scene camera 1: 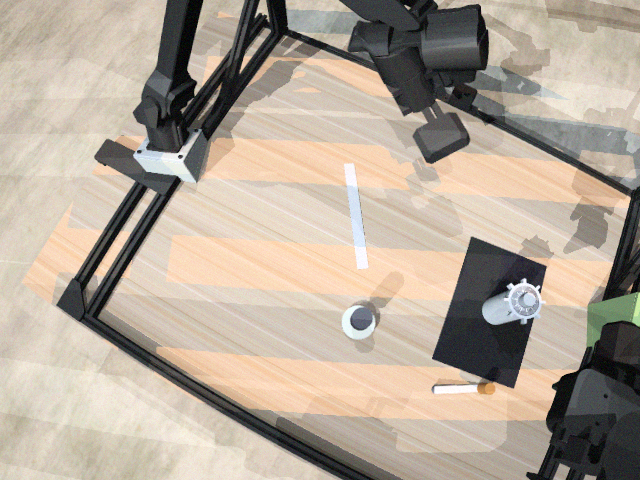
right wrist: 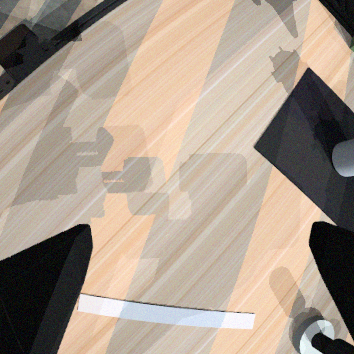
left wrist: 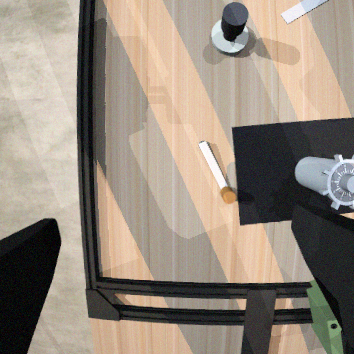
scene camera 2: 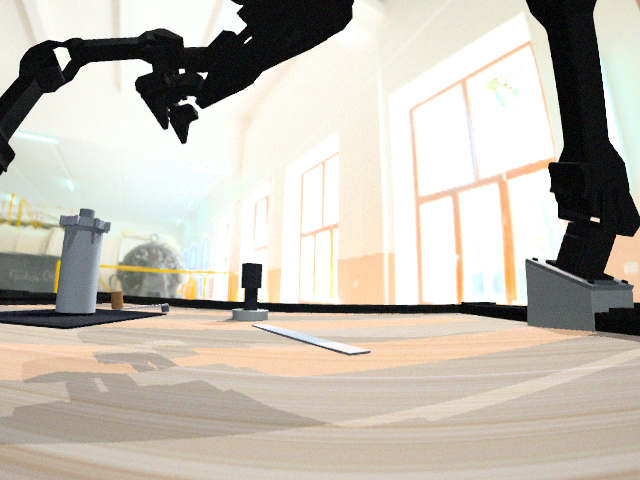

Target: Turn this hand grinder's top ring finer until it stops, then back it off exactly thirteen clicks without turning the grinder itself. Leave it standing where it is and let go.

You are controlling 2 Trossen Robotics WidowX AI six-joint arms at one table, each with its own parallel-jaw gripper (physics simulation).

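Frame: origin at the left arm's base, x ahead, y left, z up, level; centimetres.
Seen in the pictures: left gripper, fingertip midpoint: (scene camera 1: pixel 542 430) (left wrist: pixel 177 224) (scene camera 2: pixel 175 137); right gripper, fingertip midpoint: (right wrist: pixel 202 235) (scene camera 2: pixel 216 92); right arm's base at its link origin: (scene camera 1: pixel 168 141) (scene camera 2: pixel 578 271).
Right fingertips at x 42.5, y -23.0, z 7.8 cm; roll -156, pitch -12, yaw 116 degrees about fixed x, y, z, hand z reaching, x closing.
Observation:
Offsets run from my right fingertips to a thing's top centre.
The grey hand grinder {dx -18.4, dy +21.7, dz -6.4 cm} (scene camera 1: pixel 496 311) (scene camera 2: pixel 77 273) (left wrist: pixel 311 171) (right wrist: pixel 345 159) stands upright on a black mat {dx -18.1, dy +21.7, dz -20.9 cm} (scene camera 1: pixel 462 330) (scene camera 2: pixel 126 316) (left wrist: pixel 260 150) (right wrist: pixel 295 125). Its top ring {dx -18.4, dy +21.7, dz -7.9 cm} (scene camera 1: pixel 538 308) (scene camera 2: pixel 72 222) has lugs around a marked dial and a small central knob. My left gripper (scene camera 2: pixel 174 133) (left wrist: pixel 177 224) is open and empty, high above the table; in the left wrist view the grinder shows beyond its right-hand finger. My right gripper (scene camera 1: pixel 440 137) (right wrist: pixel 202 235) is open and empty above the table, apart from the grinder. The ring lies outside the right wrist view.
A dark-handled tamper-like piece {dx +6.2, dy +27.2, dz -12.1 cm} (scene camera 1: pixel 360 318) (scene camera 2: pixel 251 284) (left wrist: pixel 234 20) stands on its pale base. A white strip {dx +9.3, dy +7.2, dz -20.9 cm} (scene camera 1: pixel 356 217) (scene camera 2: pixel 312 339) (right wrist: pixel 165 314) lies flat. A white stick with an orange end {dx -13.4, dy +36.2, dz -17.6 cm} (scene camera 1: pixel 457 389) (left wrist: pixel 215 165) lies beside the mat. A green block (scene camera 1: pixel 610 316) is at the right edge.

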